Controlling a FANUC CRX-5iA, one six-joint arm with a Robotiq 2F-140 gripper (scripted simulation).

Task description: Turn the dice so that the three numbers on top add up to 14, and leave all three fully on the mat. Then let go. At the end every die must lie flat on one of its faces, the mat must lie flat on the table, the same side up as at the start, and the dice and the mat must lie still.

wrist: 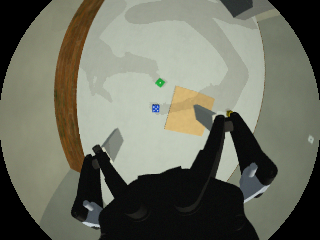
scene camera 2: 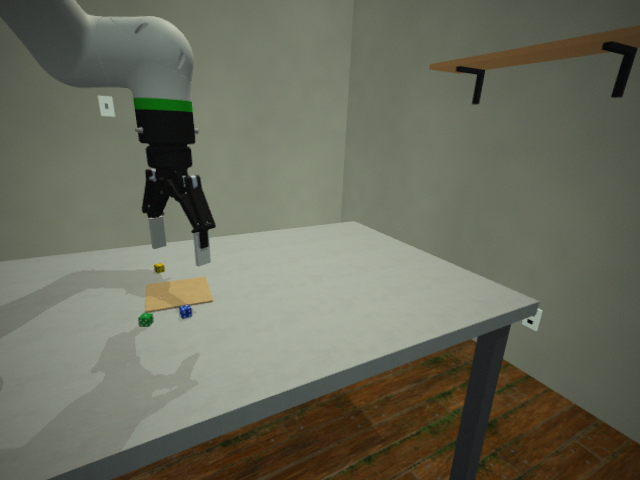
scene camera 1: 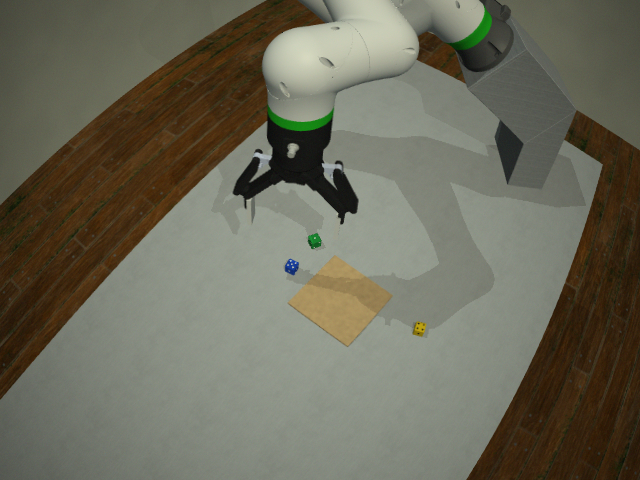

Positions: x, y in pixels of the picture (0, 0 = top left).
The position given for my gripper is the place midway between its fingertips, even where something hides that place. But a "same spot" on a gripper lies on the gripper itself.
Labels:
my gripper: wrist 156, 123; scene camera 2; scene camera 1
tan mat: wrist; scene camera 2 166, 295; scene camera 1
same spot on my gripper: (scene camera 2: 199, 213) = (scene camera 1: 242, 173)
same spot on tan mat: (wrist: 181, 118) = (scene camera 1: 322, 299)

